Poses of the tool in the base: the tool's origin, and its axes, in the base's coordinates. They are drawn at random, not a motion.
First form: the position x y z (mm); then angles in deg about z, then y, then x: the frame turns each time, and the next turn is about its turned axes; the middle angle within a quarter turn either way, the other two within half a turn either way.
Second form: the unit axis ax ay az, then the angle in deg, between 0 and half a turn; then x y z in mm. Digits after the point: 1 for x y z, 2 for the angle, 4 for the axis.
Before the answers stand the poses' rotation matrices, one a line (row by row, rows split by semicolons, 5 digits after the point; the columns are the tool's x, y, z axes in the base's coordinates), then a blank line. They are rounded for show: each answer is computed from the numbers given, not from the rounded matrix.
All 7 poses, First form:
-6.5 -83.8 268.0 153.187 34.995 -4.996
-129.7 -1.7 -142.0 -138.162 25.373 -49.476
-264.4 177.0 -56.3 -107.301 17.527 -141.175
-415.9 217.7 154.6 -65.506 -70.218 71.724
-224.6 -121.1 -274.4 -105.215 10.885 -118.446
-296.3 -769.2 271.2 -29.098 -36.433 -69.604
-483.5 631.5 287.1 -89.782 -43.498 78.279
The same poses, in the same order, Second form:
-0.73112 -0.40479 -0.54918; 0.36953 -0.91162 0.17999; -0.57350 -0.07134 0.81609
-0.67317 0.67609 0.29959; -0.60268 -0.26683 -0.75205; -0.42851 -0.68681 0.58709
-0.28359 -0.68767 0.66835; -0.91043 0.41195 0.03756; -0.30116 -0.59784 -0.74290
0.14032 -0.08508 -0.98644; -0.30798 0.94312 -0.12515; 0.94099 0.32137 0.10613
-0.25772 -0.41606 0.87205; -0.94759 0.28523 -0.14396; -0.18884 -0.86345 -0.46776
0.70301 0.65587 0.27497; -0.39126 0.03382 0.91966; 0.59388 -0.75411 0.28039
0.00276 0.20058 -0.97967; -0.72539 0.67474 0.13610; 0.68833 0.71027 0.14736

-0.3086 0.0299 0.9507 155.97 -6.5 -83.8 268.0
0.0443 0.4943 -0.8682 132.57 -129.7 -1.7 -142.0
-0.5383 0.8214 -0.1887 143.83 -264.4 177.0 -56.3
0.2243 -0.9681 -0.1120 84.56 -415.9 217.7 154.6
-0.5185 0.7645 -0.3830 136.06 -224.6 -121.1 -274.4
-0.8369 -0.1595 -0.5236 89.51 -296.3 -769.2 271.2
0.2882 -0.8372 -0.4648 95.02 -483.5 631.5 287.1

